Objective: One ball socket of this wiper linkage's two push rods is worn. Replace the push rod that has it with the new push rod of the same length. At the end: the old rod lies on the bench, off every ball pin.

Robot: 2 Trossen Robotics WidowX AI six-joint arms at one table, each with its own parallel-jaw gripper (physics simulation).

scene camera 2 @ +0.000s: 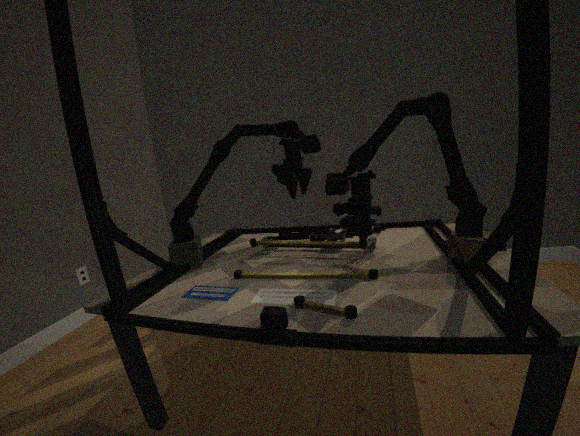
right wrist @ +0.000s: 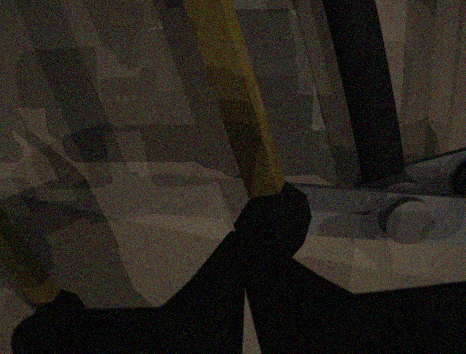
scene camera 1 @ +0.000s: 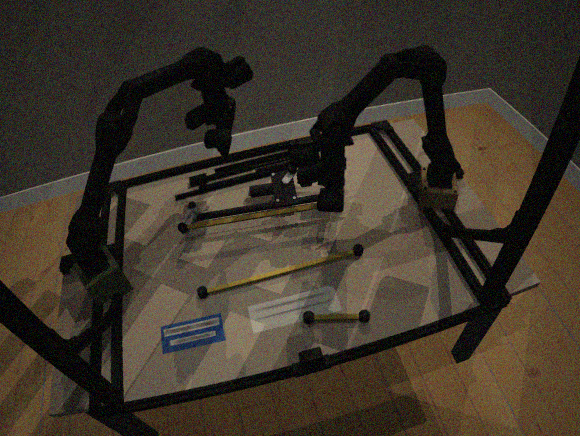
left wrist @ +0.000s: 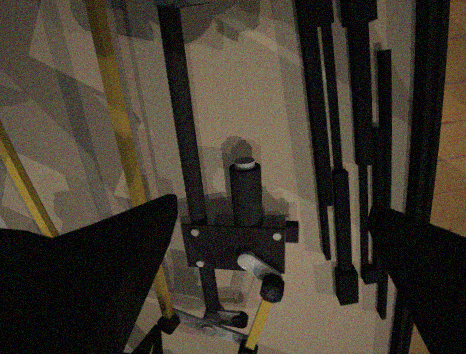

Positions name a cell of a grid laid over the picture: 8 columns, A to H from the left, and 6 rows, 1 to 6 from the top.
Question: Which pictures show my left gripper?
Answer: Scene camera 2, scene camera 1 and the left wrist view only.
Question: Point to a wiper linkage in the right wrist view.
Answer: At H4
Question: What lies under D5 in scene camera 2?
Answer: A white label.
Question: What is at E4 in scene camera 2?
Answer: A wiper linkage.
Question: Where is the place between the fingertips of my left gripper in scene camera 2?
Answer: At E3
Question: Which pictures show the wiper linkage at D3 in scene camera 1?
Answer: Scene camera 2, the right wrist view, scene camera 1 and the left wrist view: all of them.
